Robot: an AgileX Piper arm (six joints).
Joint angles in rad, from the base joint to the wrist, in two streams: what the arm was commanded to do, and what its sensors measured. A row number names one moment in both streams.
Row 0, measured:
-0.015, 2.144, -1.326, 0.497, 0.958, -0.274
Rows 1 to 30, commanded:
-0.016, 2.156, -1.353, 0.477, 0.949, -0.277
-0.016, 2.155, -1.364, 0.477, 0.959, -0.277
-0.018, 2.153, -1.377, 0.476, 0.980, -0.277
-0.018, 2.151, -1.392, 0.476, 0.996, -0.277
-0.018, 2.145, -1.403, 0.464, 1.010, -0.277
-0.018, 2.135, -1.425, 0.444, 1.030, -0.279
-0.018, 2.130, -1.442, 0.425, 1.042, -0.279
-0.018, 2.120, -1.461, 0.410, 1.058, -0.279
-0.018, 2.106, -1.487, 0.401, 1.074, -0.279
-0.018, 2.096, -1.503, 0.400, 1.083, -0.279
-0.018, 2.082, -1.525, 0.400, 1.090, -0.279
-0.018, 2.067, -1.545, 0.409, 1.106, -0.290
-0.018, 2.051, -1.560, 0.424, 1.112, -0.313
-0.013, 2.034, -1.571, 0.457, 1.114, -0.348
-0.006, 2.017, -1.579, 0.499, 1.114, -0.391
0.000, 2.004, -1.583, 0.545, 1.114, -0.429
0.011, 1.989, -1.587, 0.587, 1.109, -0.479
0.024, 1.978, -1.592, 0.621, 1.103, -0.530
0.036, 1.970, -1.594, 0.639, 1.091, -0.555
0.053, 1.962, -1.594, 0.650, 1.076, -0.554
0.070, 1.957, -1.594, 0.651, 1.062, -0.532
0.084, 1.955, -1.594, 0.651, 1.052, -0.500
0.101, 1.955, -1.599, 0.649, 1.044, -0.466
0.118, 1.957, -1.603, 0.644, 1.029, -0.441
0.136, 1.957, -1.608, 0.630, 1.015, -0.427
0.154, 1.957, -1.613, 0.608, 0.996, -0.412
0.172, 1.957, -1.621, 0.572, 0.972, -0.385
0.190, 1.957, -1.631, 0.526, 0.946, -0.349
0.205, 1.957, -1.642, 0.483, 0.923, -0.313
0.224, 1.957, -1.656, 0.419, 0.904, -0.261
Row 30, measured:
0.169, 1.961, -1.616, 0.580, 0.985, -0.391
